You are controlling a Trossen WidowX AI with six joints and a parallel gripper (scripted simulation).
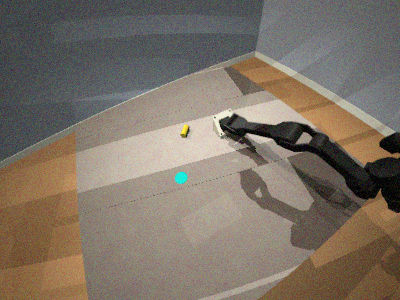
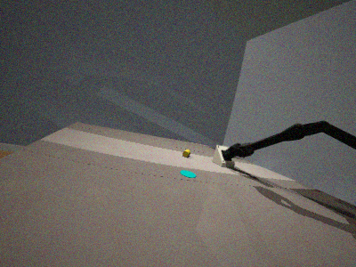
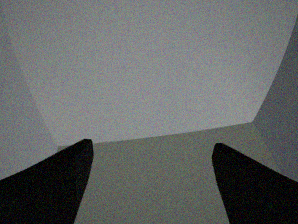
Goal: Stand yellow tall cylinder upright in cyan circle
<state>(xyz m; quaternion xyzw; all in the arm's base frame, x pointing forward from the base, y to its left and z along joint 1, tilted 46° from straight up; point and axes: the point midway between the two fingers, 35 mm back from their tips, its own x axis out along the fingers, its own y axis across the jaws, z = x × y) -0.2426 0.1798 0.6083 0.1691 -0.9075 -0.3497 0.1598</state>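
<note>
The yellow tall cylinder is 66 cm to the right of my gripper tip, 47 cm ahead of it and 35 cm below it. From my gripper tip the other things lie so: cyan circle: 61 cm ahead, 42 cm to the right, 37 cm below.
</note>
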